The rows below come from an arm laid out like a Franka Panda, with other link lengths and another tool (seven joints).
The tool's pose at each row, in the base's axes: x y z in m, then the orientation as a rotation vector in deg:
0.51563, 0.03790, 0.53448, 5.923, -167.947, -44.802
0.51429, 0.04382, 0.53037, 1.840, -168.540, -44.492
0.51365, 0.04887, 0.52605, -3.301, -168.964, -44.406
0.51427, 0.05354, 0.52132, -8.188, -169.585, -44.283
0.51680, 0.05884, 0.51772, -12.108, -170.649, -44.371
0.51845, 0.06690, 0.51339, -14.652, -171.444, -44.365
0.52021, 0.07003, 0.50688, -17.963, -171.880, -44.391
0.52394, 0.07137, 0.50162, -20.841, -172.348, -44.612
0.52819, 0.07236, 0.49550, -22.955, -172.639, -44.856
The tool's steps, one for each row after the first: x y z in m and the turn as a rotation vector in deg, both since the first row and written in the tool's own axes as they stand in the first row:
0.00043, 0.00312, 0.00662, 0.168, -1.079, 2.509
0.00023, 0.00536, 0.01291, 0.128, -2.339, 5.664
-0.00122, 0.00701, 0.01921, 0.164, -3.855, 8.560
-0.00453, 0.00970, 0.02462, 0.193, -5.727, 10.662
-0.00728, 0.01445, 0.03213, 0.273, -7.060, 11.974
-0.00987, 0.01384, 0.03907, 0.240, -8.299, 13.816
-0.01414, 0.01222, 0.04382, 0.109, -9.550, 15.340
-0.01896, 0.00986, 0.04907, -0.045, -10.466, 16.449

